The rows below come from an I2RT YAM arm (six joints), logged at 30 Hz.
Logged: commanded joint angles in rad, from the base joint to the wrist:
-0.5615, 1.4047, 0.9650, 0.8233, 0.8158, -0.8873
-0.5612, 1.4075, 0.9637, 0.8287, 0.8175, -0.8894
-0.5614, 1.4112, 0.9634, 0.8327, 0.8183, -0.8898
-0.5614, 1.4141, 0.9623, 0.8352, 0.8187, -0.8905
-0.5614, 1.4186, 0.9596, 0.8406, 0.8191, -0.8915
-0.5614, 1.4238, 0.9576, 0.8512, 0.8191, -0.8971
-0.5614, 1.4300, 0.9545, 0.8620, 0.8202, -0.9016
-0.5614, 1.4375, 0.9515, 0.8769, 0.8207, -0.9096
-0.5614, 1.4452, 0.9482, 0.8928, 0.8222, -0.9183
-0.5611, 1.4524, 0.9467, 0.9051, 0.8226, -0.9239
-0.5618, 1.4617, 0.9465, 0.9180, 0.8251, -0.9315
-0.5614, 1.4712, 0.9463, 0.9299, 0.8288, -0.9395
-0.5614, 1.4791, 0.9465, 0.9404, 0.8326, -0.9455
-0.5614, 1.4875, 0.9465, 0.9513, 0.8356, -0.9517
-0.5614, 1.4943, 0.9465, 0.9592, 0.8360, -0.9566
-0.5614, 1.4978, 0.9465, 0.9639, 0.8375, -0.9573
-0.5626, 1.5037, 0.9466, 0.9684, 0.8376, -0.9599
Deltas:
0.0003, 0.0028, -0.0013, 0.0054, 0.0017, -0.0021
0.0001, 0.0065, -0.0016, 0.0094, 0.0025, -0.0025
0.0001, 0.0094, -0.0027, 0.0119, 0.0029, -0.0032
0.0001, 0.0139, -0.0054, 0.0173, 0.0033, -0.0042
0.0001, 0.0191, -0.0074, 0.0279, 0.0033, -0.0098
0.0001, 0.0253, -0.0105, 0.0387, 0.0044, -0.0143
0.0001, 0.0328, -0.0135, 0.0536, 0.0049, -0.0223
0.0001, 0.0405, -0.0168, 0.0695, 0.0064, -0.0310
0.0004, 0.0477, -0.0183, 0.0818, 0.0068, -0.0366
-0.0003, 0.0570, -0.0185, 0.0947, 0.0093, -0.0442
0.0001, 0.0665, -0.0187, 0.1066, 0.0130, -0.0522
0.0001, 0.0744, -0.0185, 0.1171, 0.0168, -0.0582
0.0001, 0.0828, -0.0185, 0.1280, 0.0198, -0.0644
0.0001, 0.0896, -0.0185, 0.1359, 0.0202, -0.0693
0.0001, 0.0931, -0.0185, 0.1406, 0.0217, -0.0700
-0.0011, 0.0990, -0.0184, 0.1451, 0.0218, -0.0726

